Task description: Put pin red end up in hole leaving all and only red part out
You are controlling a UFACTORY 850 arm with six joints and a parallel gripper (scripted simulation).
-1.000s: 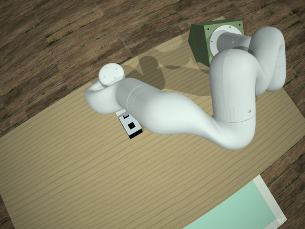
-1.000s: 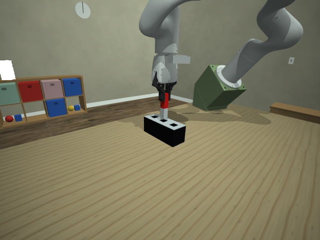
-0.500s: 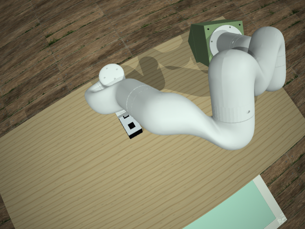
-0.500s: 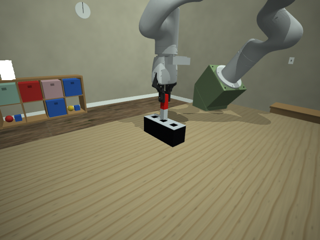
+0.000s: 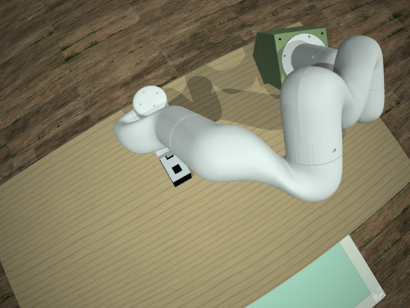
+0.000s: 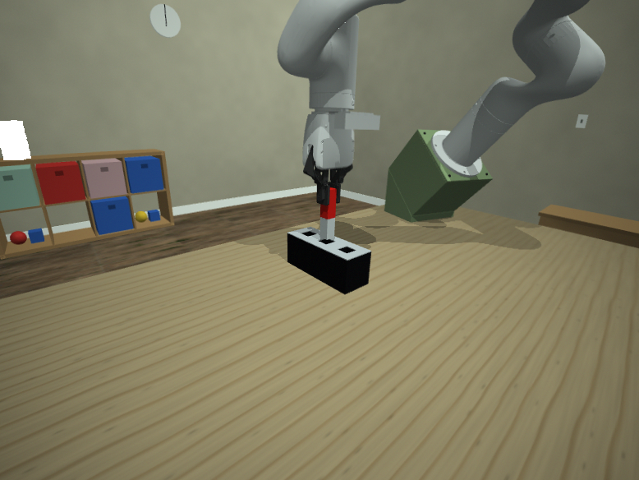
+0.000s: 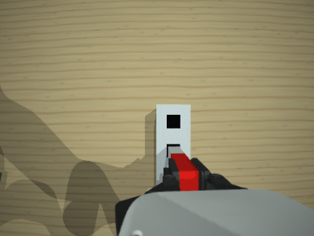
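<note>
Now: hand 20 mm above the pin. The rest, counted from my hand: block (140 mm below).
</note>
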